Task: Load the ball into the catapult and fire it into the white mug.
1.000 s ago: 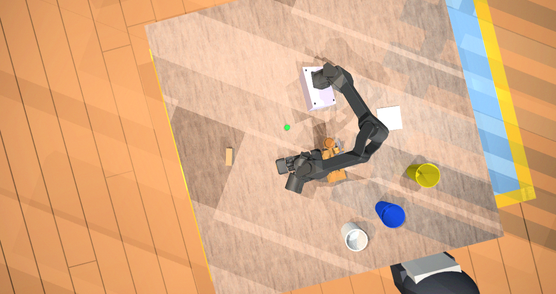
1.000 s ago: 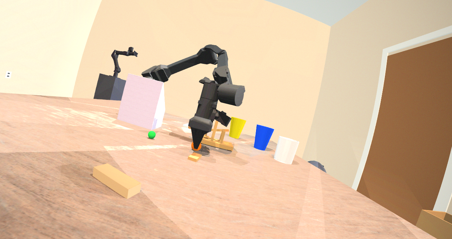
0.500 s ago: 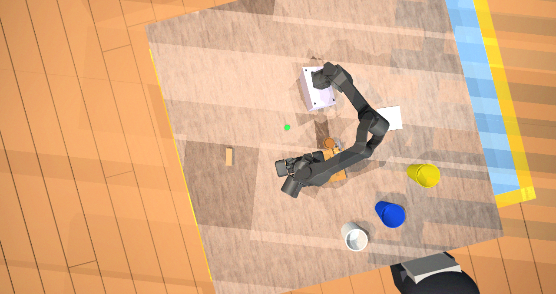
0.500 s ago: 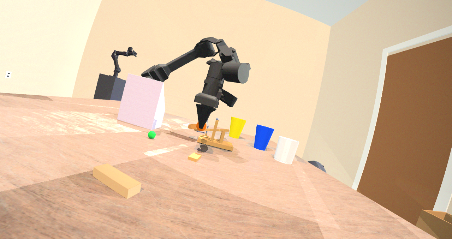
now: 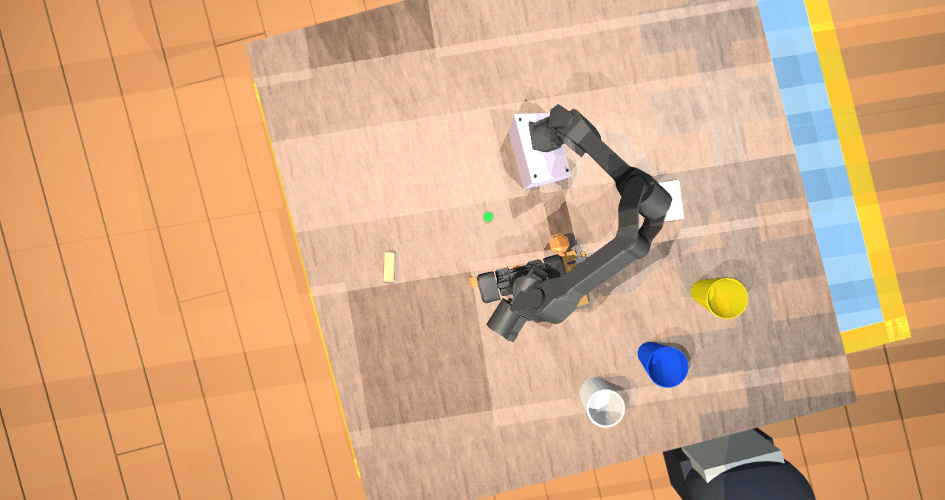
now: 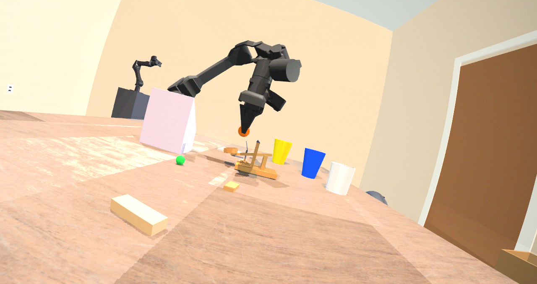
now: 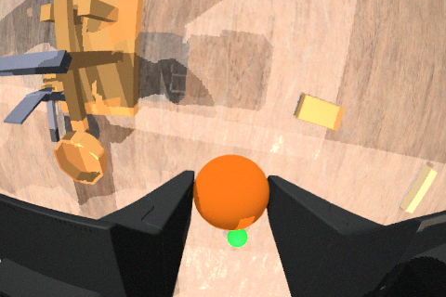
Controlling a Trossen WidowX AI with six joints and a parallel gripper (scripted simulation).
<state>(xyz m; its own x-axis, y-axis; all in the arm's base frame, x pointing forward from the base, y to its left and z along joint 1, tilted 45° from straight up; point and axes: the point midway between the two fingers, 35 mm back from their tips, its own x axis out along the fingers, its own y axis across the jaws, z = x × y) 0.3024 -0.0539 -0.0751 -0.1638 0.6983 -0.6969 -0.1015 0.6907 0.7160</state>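
The catapult is 14 cm to the left of my gripper tip, 7 cm below it and 1 cm ahead of it. The rest, counted from my gripper tip: green ball 14 cm behind, 11 cm below, 5 cm to the right; then orange ball 1 cm above; then small wooden block 12 cm below, 10 cm to the right, 2 cm ahead.
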